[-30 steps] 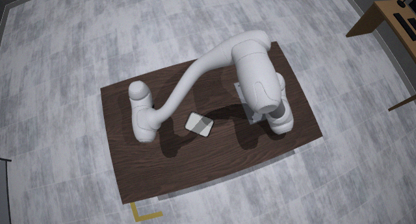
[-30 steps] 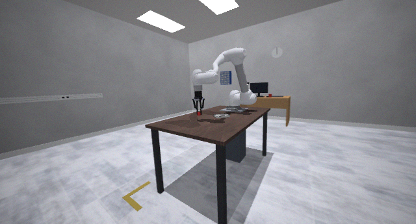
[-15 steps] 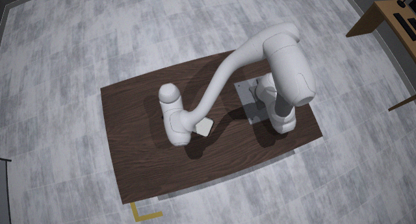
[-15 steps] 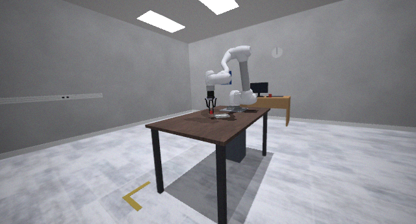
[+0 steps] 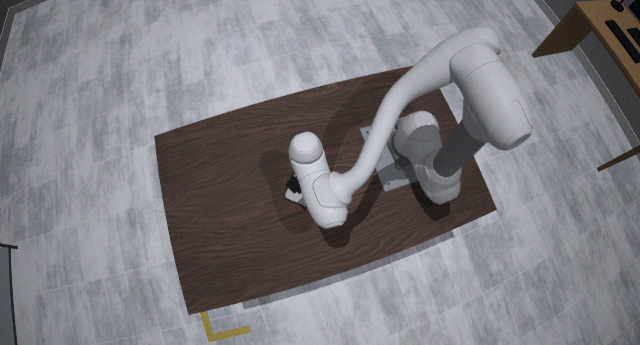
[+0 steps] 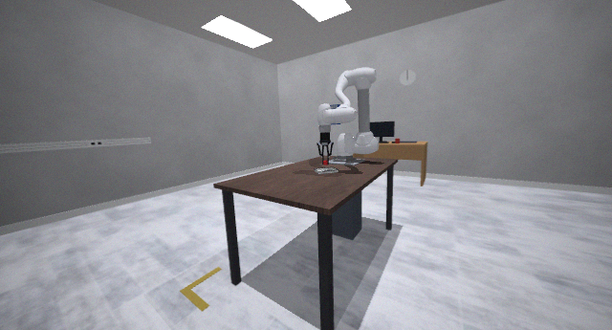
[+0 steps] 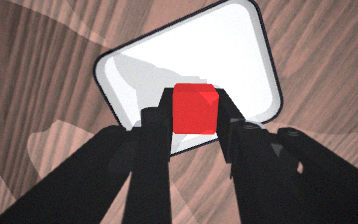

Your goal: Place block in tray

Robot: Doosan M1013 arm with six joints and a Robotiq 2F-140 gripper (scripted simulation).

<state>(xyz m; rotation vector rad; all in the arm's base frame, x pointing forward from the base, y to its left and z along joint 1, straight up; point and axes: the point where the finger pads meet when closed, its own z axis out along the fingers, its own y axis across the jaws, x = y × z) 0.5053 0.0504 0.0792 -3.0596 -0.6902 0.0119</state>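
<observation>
The white tray is 8 cm below my hand. Round my hand: red block (2 cm below).
</observation>
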